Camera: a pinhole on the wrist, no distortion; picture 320 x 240 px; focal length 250.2 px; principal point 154.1 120.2 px. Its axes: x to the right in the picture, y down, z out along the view. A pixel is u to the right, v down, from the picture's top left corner.
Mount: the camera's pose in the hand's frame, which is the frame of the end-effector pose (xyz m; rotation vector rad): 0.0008 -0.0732 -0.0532 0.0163 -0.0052 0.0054
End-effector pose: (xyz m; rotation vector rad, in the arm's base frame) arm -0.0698 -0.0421 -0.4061 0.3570 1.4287 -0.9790
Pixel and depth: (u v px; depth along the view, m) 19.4 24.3 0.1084
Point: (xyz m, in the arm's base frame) -0.1118 -0.1300 -0.3039
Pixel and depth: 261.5 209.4 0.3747
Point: 0.1611 -0.3030 -0.5166
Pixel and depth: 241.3 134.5 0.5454
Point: 0.1907 -0.4985 -0.4791
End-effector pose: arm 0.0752 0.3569 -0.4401 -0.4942 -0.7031 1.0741
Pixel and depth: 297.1 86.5 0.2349
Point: 0.0495 0.4413 -0.2058
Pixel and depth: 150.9 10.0 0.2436
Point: 0.0511 0.2853 -0.1873
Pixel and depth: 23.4 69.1 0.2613
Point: -0.0345 0.1850 -0.2475
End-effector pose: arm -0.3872 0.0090 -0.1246 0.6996 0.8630 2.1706
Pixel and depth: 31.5 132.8 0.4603
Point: 0.0523 0.0196 0.0392
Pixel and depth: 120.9 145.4 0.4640
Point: -0.0552 0.1318 0.0966
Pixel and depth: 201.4 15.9 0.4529
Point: -0.0635 0.3658 -0.0533
